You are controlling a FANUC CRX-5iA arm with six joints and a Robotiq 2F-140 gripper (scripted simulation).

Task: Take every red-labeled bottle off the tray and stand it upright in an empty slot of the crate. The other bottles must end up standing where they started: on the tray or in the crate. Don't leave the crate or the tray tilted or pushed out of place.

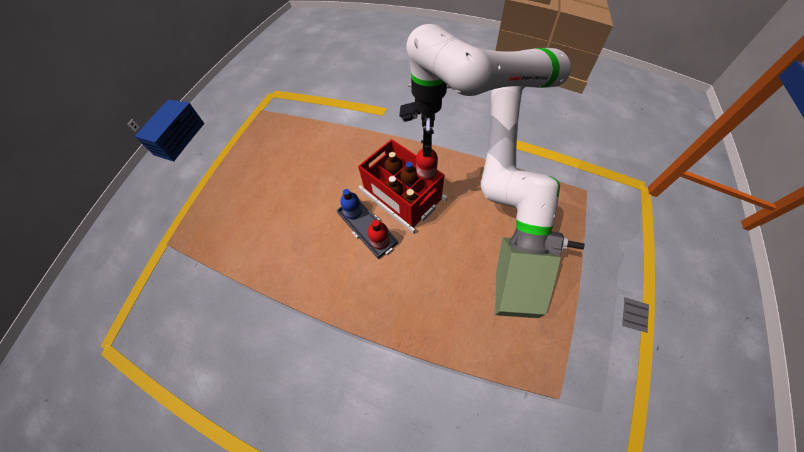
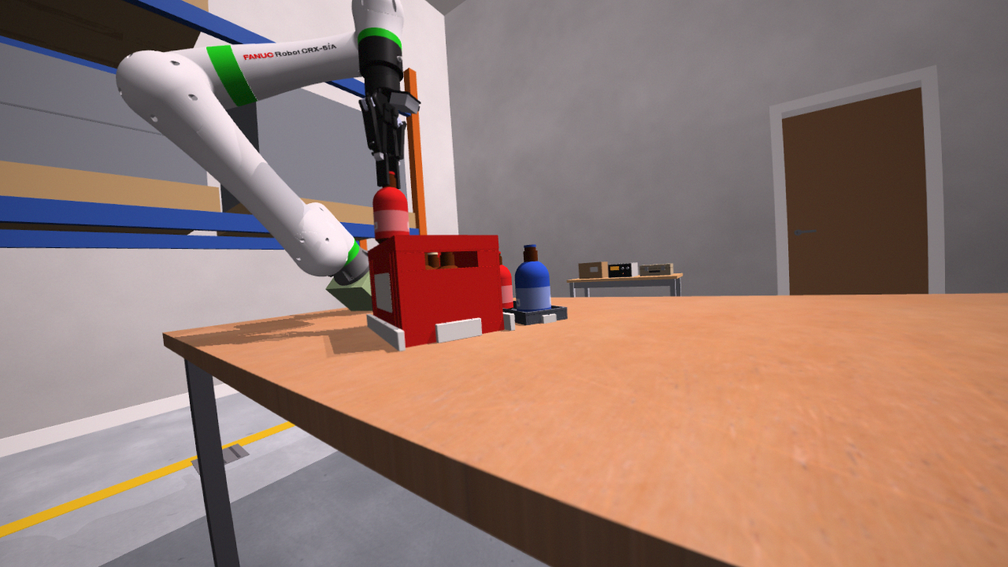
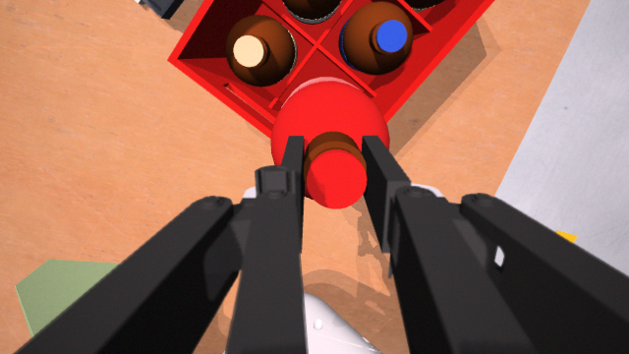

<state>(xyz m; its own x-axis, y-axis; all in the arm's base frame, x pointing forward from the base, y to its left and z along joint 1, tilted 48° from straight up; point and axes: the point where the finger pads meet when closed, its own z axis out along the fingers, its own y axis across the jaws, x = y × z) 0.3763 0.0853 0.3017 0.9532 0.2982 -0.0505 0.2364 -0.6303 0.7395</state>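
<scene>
Now: hand 100 mm short of the red crate and 260 mm above it. From my hand the other things lie so: grey tray: 190 mm ahead, 190 mm to the left, 330 mm below; then blue-labeled bottle: 270 mm ahead, 140 mm to the left, 260 mm below.
</scene>
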